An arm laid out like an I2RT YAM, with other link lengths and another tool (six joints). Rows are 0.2 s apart.
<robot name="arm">
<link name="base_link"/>
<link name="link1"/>
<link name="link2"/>
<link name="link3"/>
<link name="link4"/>
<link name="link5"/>
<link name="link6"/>
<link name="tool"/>
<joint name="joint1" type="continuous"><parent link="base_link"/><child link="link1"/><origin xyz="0 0 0.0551" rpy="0 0 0"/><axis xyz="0 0 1"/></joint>
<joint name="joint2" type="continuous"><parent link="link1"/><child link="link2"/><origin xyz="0.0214 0.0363 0.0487" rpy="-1.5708 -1.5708 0"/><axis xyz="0 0 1"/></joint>
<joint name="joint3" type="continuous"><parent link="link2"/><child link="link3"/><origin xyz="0 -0.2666 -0.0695" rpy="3.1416 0 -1.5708"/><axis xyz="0 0 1"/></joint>
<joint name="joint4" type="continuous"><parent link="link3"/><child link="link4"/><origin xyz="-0.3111 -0.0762 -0.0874" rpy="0 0 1.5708"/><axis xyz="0 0 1"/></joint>
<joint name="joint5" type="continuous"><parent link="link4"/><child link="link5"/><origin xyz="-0.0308 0.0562 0.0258" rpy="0 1.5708 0"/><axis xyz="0 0 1"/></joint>
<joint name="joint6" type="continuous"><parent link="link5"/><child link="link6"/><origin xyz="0 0.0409 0.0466" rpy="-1.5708 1.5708 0"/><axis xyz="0 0 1"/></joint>
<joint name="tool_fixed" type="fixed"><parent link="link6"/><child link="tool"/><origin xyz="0.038 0.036 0.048" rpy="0 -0.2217 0.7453"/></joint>
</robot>
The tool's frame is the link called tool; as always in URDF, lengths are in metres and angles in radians. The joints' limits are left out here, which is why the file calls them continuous.
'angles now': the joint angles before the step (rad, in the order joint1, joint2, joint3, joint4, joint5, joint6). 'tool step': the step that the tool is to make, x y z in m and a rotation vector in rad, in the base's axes. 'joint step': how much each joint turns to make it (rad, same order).
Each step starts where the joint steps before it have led.
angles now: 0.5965 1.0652 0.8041 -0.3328 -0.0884 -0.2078
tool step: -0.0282 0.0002 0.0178 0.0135 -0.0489 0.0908
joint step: 0.0310 -0.1127 -0.0283 -0.0418 -0.0411 -0.0470
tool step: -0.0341 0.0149 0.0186 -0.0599 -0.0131 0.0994
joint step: 0.1075 -0.0493 0.0442 -0.1257 0.0362 -0.0421
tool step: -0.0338 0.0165 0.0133 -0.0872 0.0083 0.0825
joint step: 0.1367 -0.0037 0.0674 -0.1404 0.0757 -0.0132
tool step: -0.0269 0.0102 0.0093 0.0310 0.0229 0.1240
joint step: 0.0729 -0.0287 0.0145 -0.0330 -0.0631 -0.0012
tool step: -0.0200 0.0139 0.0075 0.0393 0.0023 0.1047
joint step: 0.0691 0.0002 0.0115 0.0198 -0.0428 -0.0016
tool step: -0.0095 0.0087 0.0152 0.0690 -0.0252 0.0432
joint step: 0.0413 0.0035 0.0184 0.0587 -0.0090 0.0104
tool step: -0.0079 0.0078 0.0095 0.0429 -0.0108 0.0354
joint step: 0.0352 0.0106 0.0159 0.0388 -0.0056 0.0096
